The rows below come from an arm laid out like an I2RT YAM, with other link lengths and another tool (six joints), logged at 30 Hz.
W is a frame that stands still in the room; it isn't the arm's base.
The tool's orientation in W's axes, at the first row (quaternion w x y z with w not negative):
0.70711, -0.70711, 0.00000, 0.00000
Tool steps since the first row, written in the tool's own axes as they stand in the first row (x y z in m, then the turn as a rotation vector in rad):
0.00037, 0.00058, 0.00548, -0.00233, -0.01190, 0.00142
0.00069, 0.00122, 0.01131, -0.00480, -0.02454, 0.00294
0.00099, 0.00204, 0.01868, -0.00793, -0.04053, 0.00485
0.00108, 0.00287, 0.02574, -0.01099, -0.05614, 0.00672
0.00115, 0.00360, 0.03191, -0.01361, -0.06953, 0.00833
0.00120, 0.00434, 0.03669, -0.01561, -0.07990, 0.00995
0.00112, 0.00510, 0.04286, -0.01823, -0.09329, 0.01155
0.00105, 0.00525, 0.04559, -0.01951, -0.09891, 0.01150
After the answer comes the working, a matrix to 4 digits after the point.
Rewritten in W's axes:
0.00037, 0.00548, -0.00058, -0.00233, 0.00142, 0.01190
0.00069, 0.01131, -0.00122, -0.00480, 0.00294, 0.02454
0.00099, 0.01868, -0.00204, -0.00793, 0.00485, 0.04053
0.00108, 0.02574, -0.00287, -0.01099, 0.00672, 0.05614
0.00115, 0.03191, -0.00360, -0.01361, 0.00833, 0.06953
0.00120, 0.03669, -0.00434, -0.01561, 0.00995, 0.07990
0.00112, 0.04286, -0.00510, -0.01823, 0.01155, 0.09329
0.00105, 0.04559, -0.00525, -0.01951, 0.01150, 0.09891

The tool's axes in the first row as the columns of a matrix, in W's axes (rounded; the answer above uses it unrounded):
1.0000, 0.0000, 0.0000
0.0000, 0.0000, 1.0000
0.0000, -1.0000, 0.0000

